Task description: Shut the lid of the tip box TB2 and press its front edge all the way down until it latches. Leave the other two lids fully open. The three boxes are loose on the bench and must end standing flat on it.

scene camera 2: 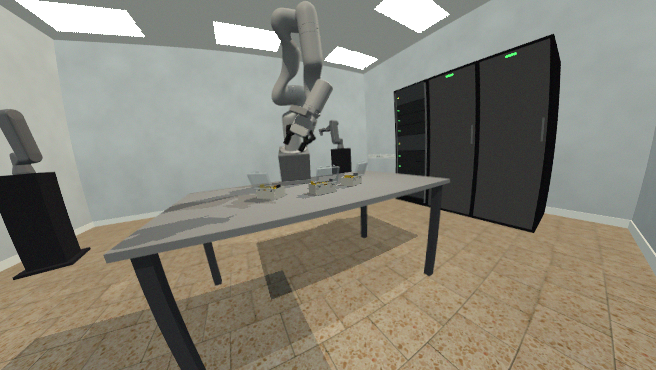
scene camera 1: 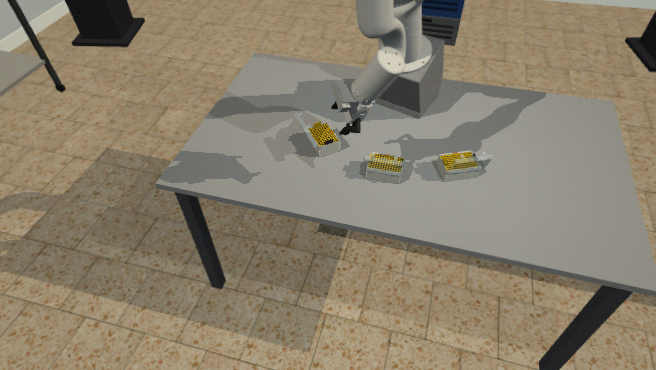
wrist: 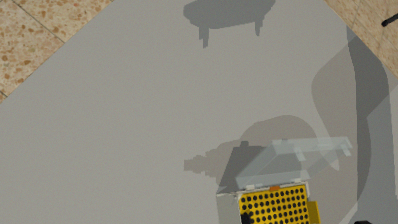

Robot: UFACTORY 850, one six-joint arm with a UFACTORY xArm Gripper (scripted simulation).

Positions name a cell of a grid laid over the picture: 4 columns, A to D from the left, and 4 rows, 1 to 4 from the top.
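Note:
Tip box (scene camera 1: C2) visible to me; clear lid (wrist: C3) likewise visible.

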